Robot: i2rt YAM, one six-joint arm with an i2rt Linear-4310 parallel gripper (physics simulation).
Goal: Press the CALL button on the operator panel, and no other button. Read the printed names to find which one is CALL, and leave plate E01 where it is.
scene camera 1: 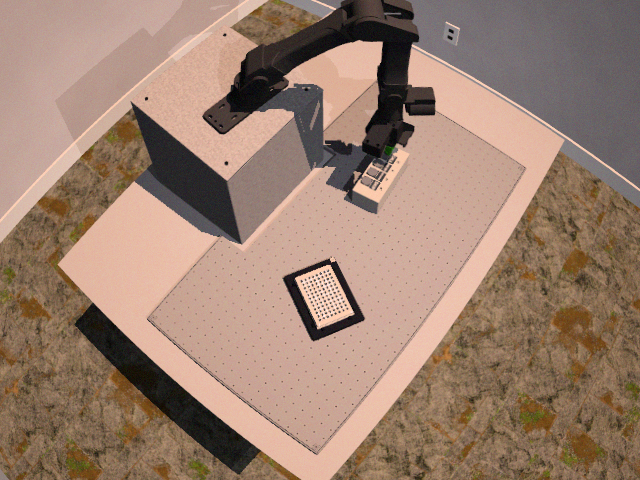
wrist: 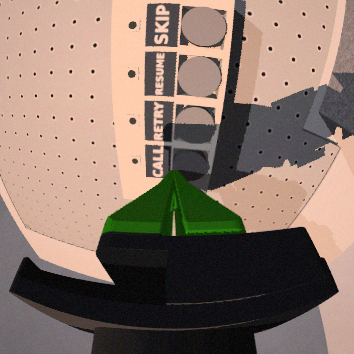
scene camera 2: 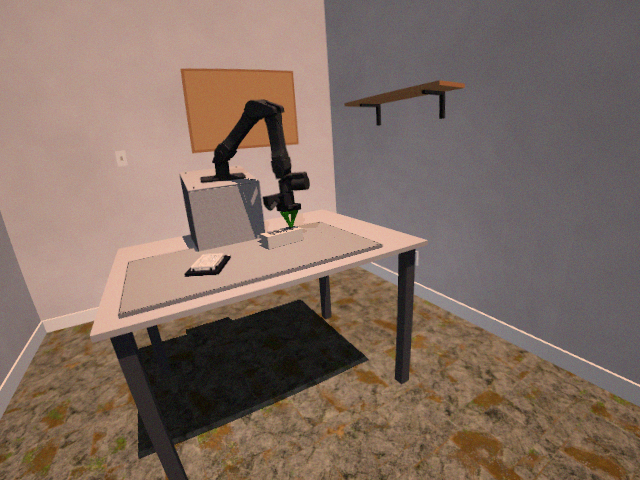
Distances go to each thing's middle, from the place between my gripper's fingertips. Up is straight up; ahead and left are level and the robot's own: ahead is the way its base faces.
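Going by their middles, the operator panel [scene camera 1: 372,198] is the nearest to my hand of the things named here. I find the panel 2 cm ahead of my hand and 5 cm to the right of it, and 3 cm below it. The black holder [scene camera 1: 358,316] is 12 cm ahead of my hand, 37 cm to the right of it and 5 cm below it, while plate E01 [scene camera 1: 320,289], counted from my hand too, is 12 cm ahead, 37 cm to the right and 4 cm below.
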